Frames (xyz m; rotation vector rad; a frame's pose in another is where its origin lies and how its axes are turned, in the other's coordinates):
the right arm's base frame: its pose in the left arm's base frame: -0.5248 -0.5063 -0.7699 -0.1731 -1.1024 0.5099
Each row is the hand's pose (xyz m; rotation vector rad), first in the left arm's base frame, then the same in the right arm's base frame.
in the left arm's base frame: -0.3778 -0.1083 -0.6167 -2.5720 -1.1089 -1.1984
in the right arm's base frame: 0.3643 0.2437 -0.1065 -2.7260 -0.1090 0.2068
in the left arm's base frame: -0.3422 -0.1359 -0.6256 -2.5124 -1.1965 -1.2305
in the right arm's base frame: 0.3565 0.2121 -0.1389 -2.7004 -0.1816 0.1459
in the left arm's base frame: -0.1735 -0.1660 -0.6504 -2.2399 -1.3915 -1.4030
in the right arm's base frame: 0.3813 0.1435 -0.2959 -2.6067 -0.3343 -0.1425
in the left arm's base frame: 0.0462 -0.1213 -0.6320 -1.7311 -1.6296 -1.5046
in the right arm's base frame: 0.4943 0.1080 -0.4871 -2.3099 -0.5038 -0.5250
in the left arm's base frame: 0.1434 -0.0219 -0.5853 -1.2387 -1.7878 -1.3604
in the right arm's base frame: 0.6133 0.1470 -0.5634 -1.8873 -0.5997 -0.7238
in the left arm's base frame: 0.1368 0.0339 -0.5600 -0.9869 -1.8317 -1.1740
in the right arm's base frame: 0.6580 0.1881 -0.5525 -1.6085 -0.6141 -0.7464
